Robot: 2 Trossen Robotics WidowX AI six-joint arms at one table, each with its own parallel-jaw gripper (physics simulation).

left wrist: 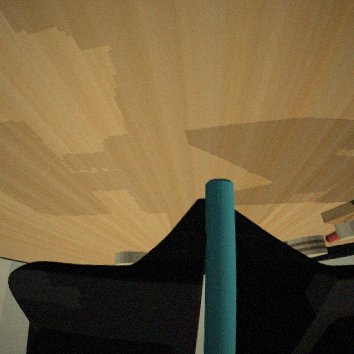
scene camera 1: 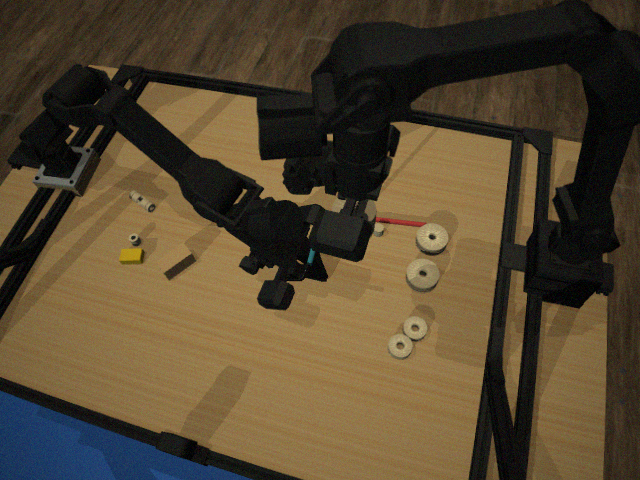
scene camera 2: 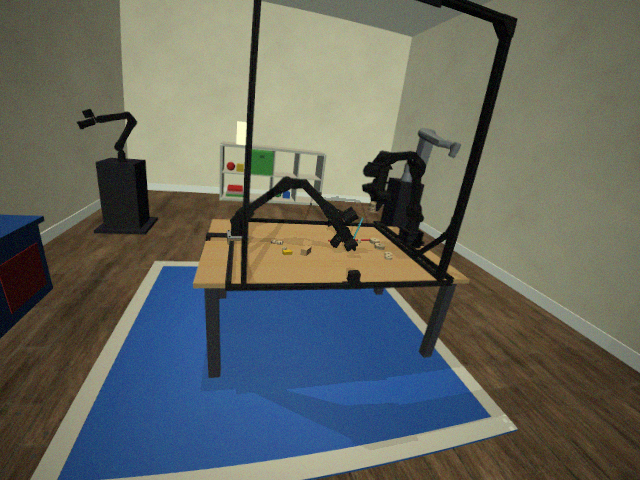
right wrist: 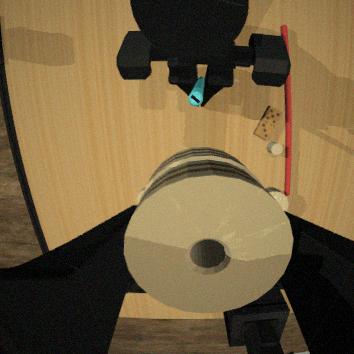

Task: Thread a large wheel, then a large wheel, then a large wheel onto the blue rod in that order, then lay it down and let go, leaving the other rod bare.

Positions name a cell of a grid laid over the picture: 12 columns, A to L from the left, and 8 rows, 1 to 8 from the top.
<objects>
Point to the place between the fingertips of my right gripper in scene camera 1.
G4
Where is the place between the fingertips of my right gripper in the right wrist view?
G5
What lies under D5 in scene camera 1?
A dark block.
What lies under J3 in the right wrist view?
A red rod.
</objects>
